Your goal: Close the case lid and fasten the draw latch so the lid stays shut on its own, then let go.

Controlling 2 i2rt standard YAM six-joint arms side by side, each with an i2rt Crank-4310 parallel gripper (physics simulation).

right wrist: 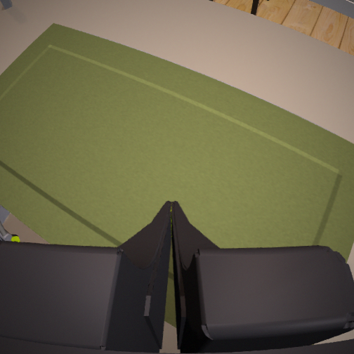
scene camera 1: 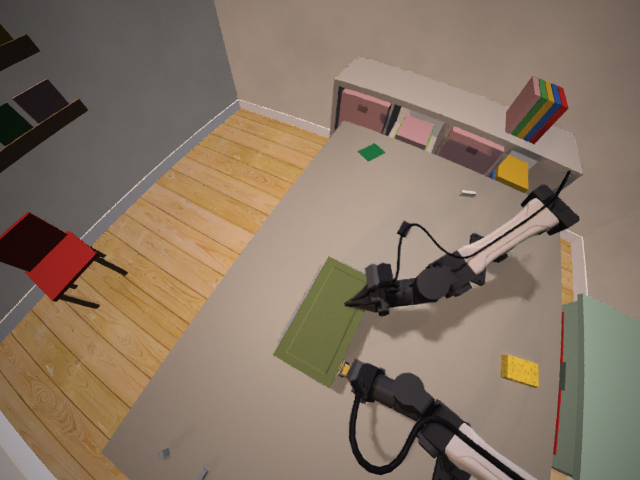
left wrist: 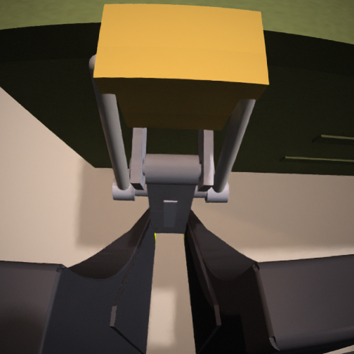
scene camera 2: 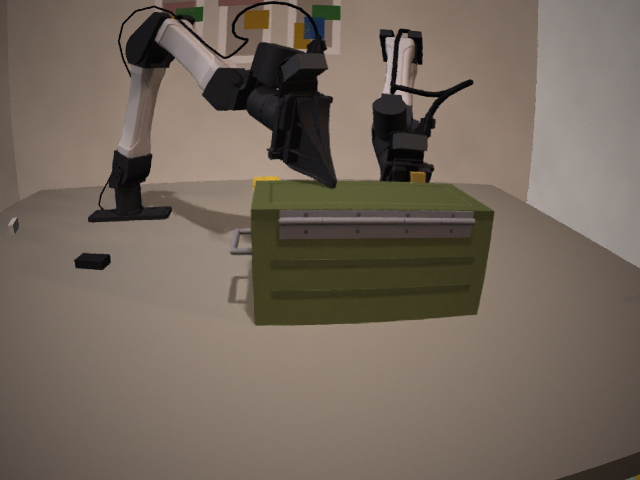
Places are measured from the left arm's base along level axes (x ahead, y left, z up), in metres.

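Pixels of known places: right gripper, between the fingertips: point(scene camera 1: 344, 304) point(scene camera 2: 334, 184); right arm's base, origin of its link: point(scene camera 2: 129, 216).
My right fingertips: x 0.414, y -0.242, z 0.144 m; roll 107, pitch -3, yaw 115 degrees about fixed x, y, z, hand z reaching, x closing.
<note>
For each thing: its middle in the pictures, then the offset to it from my right fingertips. "spot": a spot on its surface instead.
- green case, middle of its body: point(scene camera 2: 353, 237) point(scene camera 1: 335, 317) dy +0.026, dx +0.007, dz -0.069 m
- orange catch block, a spot on its surface: point(scene camera 2: 417, 177) point(scene camera 1: 343, 367) spot: dy +0.133, dx -0.049, dz +0.000 m
- grey side handle, middle of its body: point(scene camera 2: 235, 240) dy -0.125, dx +0.011, dz -0.066 m
- yellow sponge, middle of its body: point(scene camera 2: 267, 186) point(scene camera 1: 519, 370) dy -0.045, dx -0.575, dz -0.130 m
- green patch, a spot on its surface: point(scene camera 1: 371, 151) spot: dy -0.726, dx +0.117, dz -0.142 m
- white piece, middle of its body: point(scene camera 2: 13, 226) point(scene camera 1: 467, 193) dy -0.665, dx -0.332, dz -0.132 m
- black block, middle of its body: point(scene camera 2: 92, 261) point(scene camera 1: 404, 229) dy -0.377, dx -0.115, dz -0.137 m
The green case point(scene camera 2: 364, 276) has its lid point(scene camera 1: 317, 330) point(scene camera 2: 361, 193) point(right wrist: 175, 125) lying flat on top, with the hinge facing scene camera 2. The orange catch block point(scene camera 1: 345, 368) point(scene camera 2: 417, 177) point(left wrist: 182, 45) is on the case's front, at the lid. The wire loop point(left wrist: 115, 145) runs up both sides of the block; its top bar is hidden. The grey latch lever point(left wrist: 171, 205) points away from the case, its end held between the tips of my left gripper point(left wrist: 169, 210), which is shut on it. My right gripper point(scene camera 1: 347, 303) point(scene camera 2: 333, 184) point(right wrist: 171, 205) is shut and empty, tips on the lid.
A grey side handle point(scene camera 2: 235, 241) sticks out from the case. A yellow sponge point(scene camera 1: 519, 370), a green patch point(scene camera 1: 371, 151), a white piece point(scene camera 1: 467, 193) and small grey pieces point(scene camera 1: 163, 453) lie on the table. A black block point(scene camera 2: 92, 260) lies left of the case in scene camera 2.
</note>
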